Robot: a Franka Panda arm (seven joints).
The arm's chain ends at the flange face. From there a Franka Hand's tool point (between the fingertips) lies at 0.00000 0.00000 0.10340 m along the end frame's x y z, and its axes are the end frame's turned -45 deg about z.
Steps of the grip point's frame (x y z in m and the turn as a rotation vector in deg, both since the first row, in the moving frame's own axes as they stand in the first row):
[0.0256, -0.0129, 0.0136, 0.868, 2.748, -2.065]
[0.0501, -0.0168, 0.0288, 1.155, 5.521, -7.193]
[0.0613, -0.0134, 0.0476, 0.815, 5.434, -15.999]
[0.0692, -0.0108, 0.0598, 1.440, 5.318, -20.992]
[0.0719, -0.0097, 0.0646, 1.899, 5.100, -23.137]
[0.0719, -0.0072, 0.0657, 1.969, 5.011, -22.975]
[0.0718, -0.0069, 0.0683, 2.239, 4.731, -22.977]
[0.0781, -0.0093, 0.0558, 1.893, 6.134, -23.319]
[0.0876, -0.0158, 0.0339, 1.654, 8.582, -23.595]
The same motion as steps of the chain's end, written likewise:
[0.0067, -0.0226, 0.0137, 2.557, 1.329, -2.065]
[0.0185, -0.0385, 0.0293, 4.721, 3.087, -7.193]
[0.0292, -0.0441, 0.0481, 4.419, 3.266, -15.999]
[0.0380, -0.0473, 0.0603, 4.779, 2.742, -20.992]
[0.0418, -0.0482, 0.0651, 4.949, 2.263, -23.137]
[0.0437, -0.0465, 0.0662, 4.936, 2.151, -22.975]
[0.0446, -0.0464, 0.0687, 4.929, 1.762, -22.977]
[0.0455, -0.0508, 0.0564, 5.676, 2.999, -23.319]
[0.0449, -0.0587, 0.0351, 7.238, 4.899, -23.595]

